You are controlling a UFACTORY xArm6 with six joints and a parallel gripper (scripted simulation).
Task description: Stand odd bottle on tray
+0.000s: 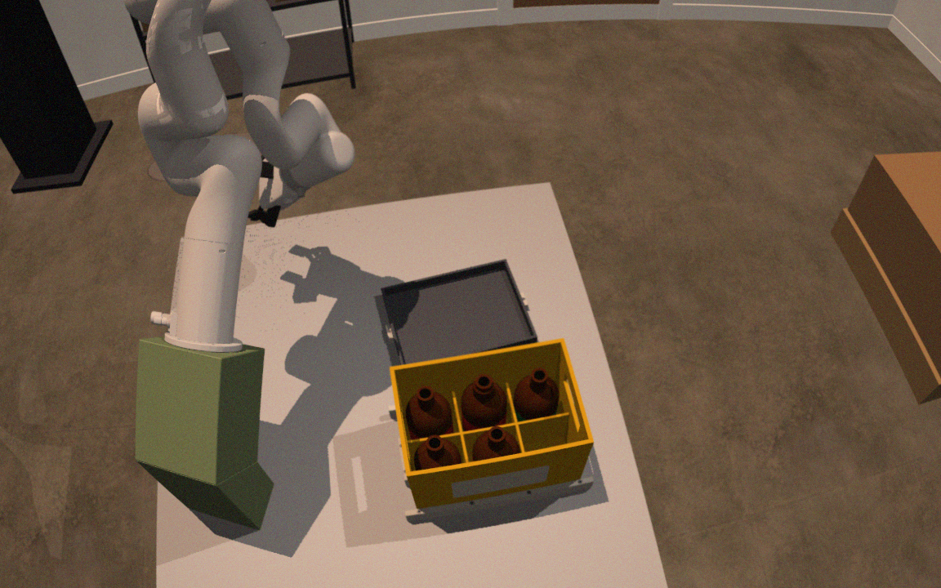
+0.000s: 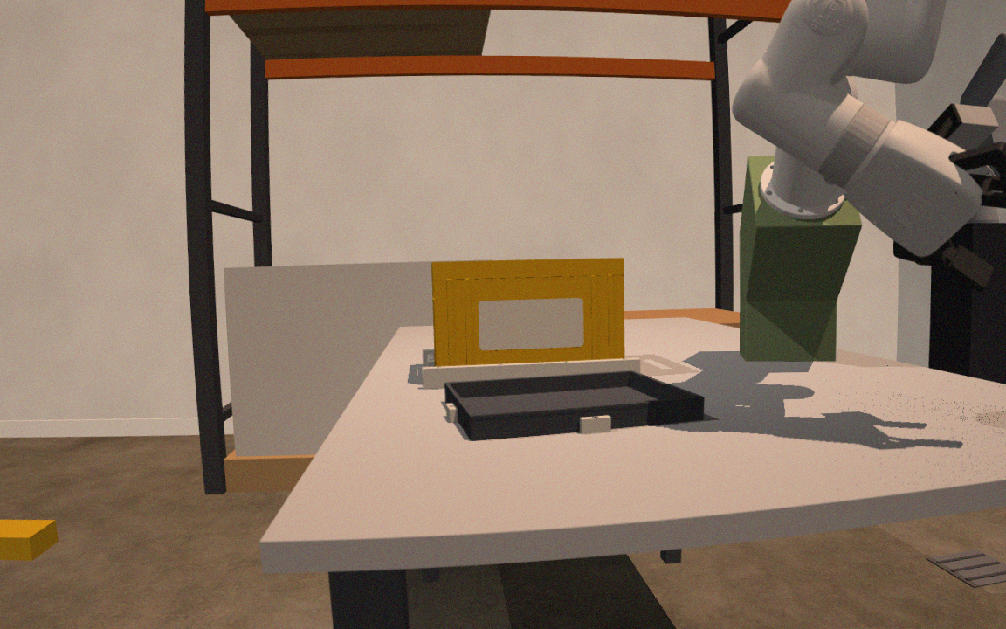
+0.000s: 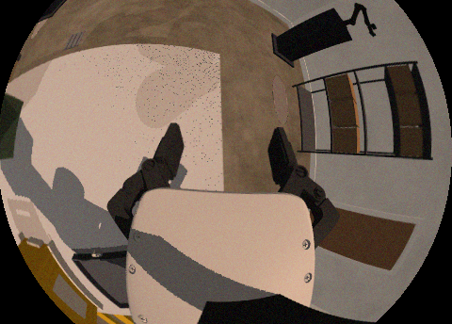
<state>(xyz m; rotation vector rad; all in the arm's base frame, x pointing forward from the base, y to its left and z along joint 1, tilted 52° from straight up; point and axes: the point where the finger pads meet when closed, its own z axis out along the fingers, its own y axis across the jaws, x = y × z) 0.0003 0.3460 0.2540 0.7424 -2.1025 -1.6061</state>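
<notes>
Right now my hand is 45 cm short of the yellow crate, 46 cm to the left of it and 9 cm above it. Also, from my hand: glass bottle: 44 cm ahead, 42 cm to the right, 9 cm below; dark tray: 40 cm ahead, 19 cm to the right, 16 cm below.
</notes>
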